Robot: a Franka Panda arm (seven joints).
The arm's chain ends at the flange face. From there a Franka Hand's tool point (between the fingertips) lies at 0.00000 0.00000 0.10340 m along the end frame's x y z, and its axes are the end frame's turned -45 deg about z.
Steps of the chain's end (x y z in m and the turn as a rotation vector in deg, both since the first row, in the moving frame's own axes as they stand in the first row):
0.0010, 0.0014, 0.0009, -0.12, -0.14, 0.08
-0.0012, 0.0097, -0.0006, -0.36, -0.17, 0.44
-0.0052, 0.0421, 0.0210, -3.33, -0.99, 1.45
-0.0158, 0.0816, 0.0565, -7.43, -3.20, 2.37
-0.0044, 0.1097, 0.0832, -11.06, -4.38, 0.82
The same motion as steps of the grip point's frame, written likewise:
-0.0006, 0.0017, 0.0009, 0.01, -0.18, 0.08
-0.0084, 0.0063, -0.0006, -0.13, -0.37, 0.44
-0.0390, 0.0290, 0.0208, -1.65, -3.05, 1.45
-0.0825, 0.0516, 0.0555, -2.99, -7.52, 2.37
-0.1003, 0.0828, 0.0810, -4.72, -10.92, 0.82

